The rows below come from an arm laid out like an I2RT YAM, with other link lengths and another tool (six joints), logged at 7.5 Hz.
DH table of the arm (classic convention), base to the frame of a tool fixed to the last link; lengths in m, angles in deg. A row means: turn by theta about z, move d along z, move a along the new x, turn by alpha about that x. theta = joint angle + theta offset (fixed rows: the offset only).
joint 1: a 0.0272, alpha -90, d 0.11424, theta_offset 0
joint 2: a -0.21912, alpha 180, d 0, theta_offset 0
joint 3: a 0.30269, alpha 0, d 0, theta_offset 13.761
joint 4: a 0.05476, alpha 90, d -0.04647, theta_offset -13.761
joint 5: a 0, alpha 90, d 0.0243, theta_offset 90
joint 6: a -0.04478, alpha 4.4, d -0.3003, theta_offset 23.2
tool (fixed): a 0, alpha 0, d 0.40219, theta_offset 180
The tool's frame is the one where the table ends.
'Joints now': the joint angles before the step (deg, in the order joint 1, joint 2, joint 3, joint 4, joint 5, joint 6). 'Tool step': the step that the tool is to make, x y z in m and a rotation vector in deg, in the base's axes. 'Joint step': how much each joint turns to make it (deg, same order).
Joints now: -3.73, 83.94, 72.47, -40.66, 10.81, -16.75
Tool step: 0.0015, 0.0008, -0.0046, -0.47, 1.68, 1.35
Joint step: -0.11, 1.32, 0.97, -1.01, -0.42, -1.54
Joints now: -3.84, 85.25, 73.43, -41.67, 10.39, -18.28
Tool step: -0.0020, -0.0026, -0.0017, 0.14, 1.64, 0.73
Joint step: -0.69, 0.36, 0.56, -1.65, -0.85, -1.16
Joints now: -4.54, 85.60, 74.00, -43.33, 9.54, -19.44
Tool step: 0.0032, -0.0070, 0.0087, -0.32, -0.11, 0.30
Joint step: -1.19, 0.75, 2.34, -1.22, -0.61, -1.42
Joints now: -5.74, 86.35, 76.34, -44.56, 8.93, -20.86
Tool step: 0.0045, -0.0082, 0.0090, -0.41, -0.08, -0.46
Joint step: -1.13, 1.19, 2.84, -1.41, -0.06, -0.78
